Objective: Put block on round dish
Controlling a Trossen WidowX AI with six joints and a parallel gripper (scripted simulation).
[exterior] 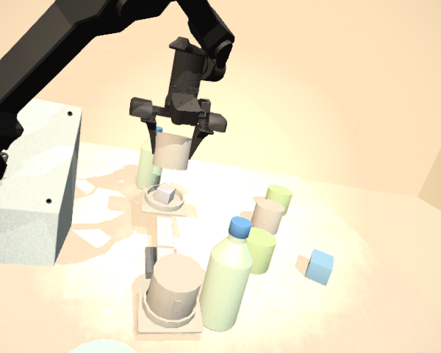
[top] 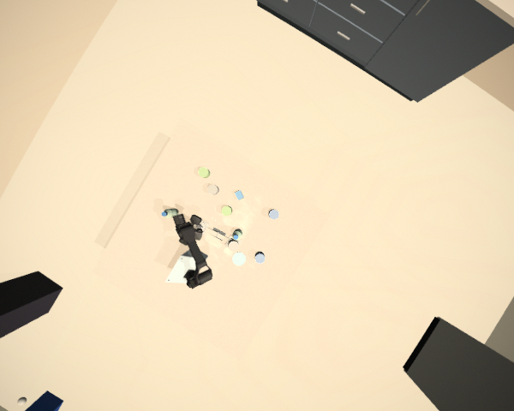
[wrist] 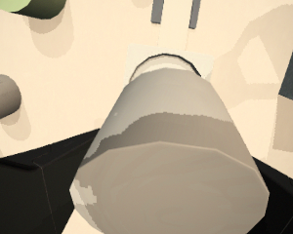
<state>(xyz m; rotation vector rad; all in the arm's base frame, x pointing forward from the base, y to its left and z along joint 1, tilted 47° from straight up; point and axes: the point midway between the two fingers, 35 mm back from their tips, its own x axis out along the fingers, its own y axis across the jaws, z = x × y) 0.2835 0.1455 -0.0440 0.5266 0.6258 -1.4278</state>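
The pale grey block lies 10 mm to the right of my gripper tip and 80 mm below it. From my gripper tip the other things lie so: round dish (60 mm behind, 360 mm to the right, 160 mm below); balance beam (10 mm ahead, 140 mm to the right, 130 mm below); blue cube (340 mm ahead, 110 mm to the right, 150 mm below).
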